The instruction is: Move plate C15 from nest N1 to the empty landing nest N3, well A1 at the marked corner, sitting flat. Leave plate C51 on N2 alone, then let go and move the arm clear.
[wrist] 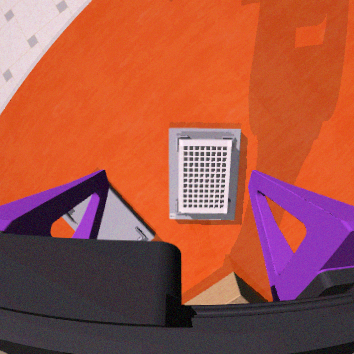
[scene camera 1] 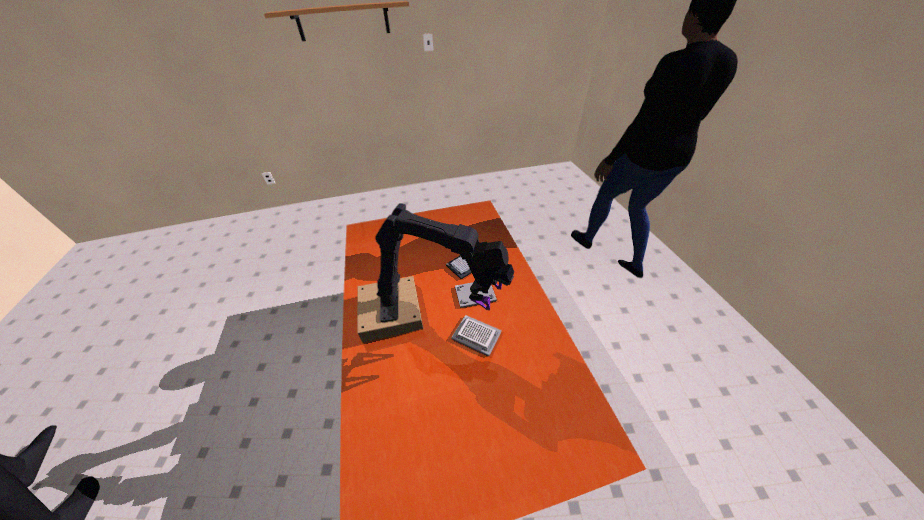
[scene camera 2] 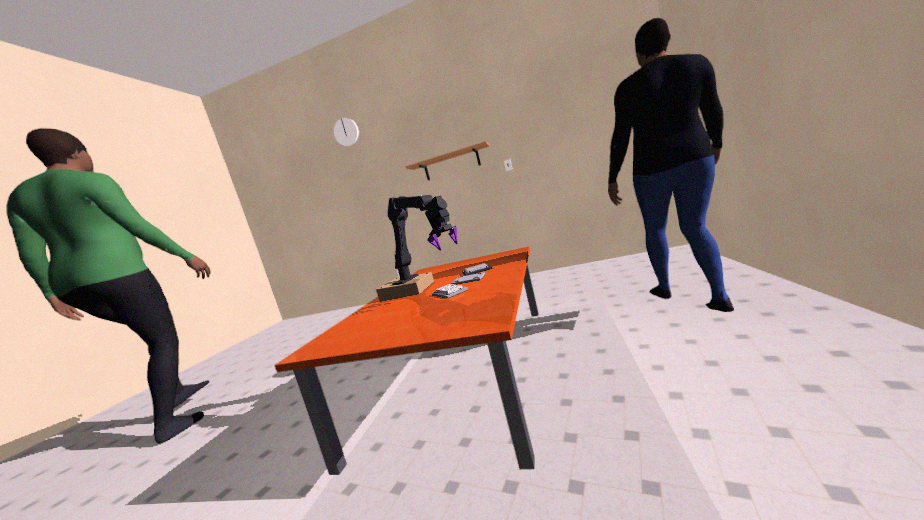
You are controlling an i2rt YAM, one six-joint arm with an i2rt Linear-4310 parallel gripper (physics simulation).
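A white many-welled plate (scene camera 1: 476, 330) (scene camera 2: 449, 289) (wrist: 204, 176) sits in a grey nest (wrist: 173, 175), nearest scene camera 1. The empty grey nest (scene camera 1: 462, 295) (scene camera 2: 469, 278) (wrist: 120, 216) is the middle one of three, partly hidden by the arm in scene camera 1 and by a finger in the wrist view. Another plate (scene camera 1: 459, 265) (scene camera 2: 477, 267) sits in the far nest. I cannot read any label or the A1 mark. My gripper (scene camera 1: 491, 294) (scene camera 2: 447, 245) (wrist: 178, 177) is open and empty, high above the table. In the wrist view the near plate shows between and beyond the fingertips.
The arm's wooden base block (scene camera 1: 389, 326) (scene camera 2: 405, 285) (wrist: 220, 290) stands on the orange table (scene camera 1: 413, 439) (scene camera 2: 387, 329) beside the nests. A person in black (scene camera 1: 672, 109) (scene camera 2: 672, 116) stands beyond the table, and one in green (scene camera 2: 96, 226) stands at the left.
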